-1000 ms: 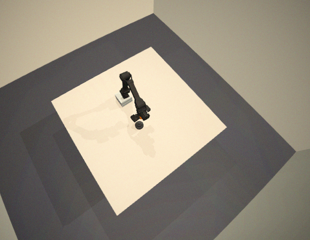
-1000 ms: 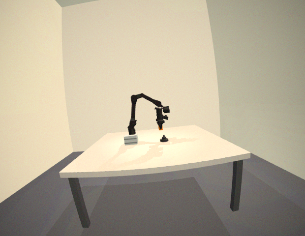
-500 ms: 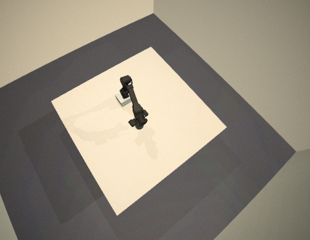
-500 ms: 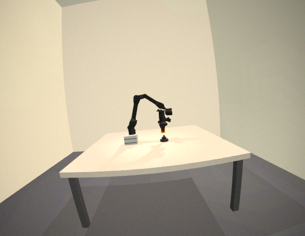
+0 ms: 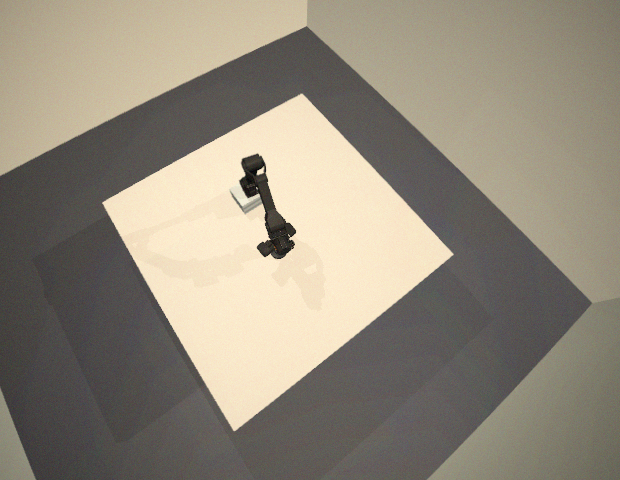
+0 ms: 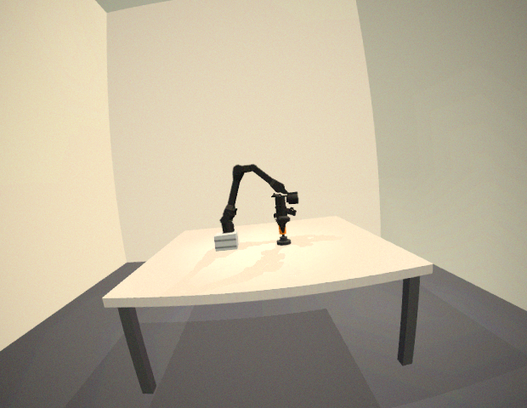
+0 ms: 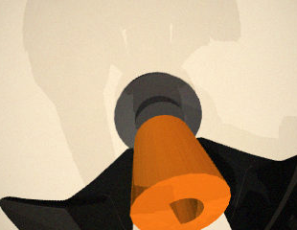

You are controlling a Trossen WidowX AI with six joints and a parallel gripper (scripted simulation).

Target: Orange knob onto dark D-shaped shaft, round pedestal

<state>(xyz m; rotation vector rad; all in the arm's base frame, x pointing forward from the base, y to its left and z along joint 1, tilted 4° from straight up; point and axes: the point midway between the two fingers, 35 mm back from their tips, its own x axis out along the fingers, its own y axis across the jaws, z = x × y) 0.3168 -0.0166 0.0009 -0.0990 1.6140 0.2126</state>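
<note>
Right now my gripper tip is 2 cm below the orange knob. The rest, counted from my gripper tip: round pedestal (4 cm below).
</note>
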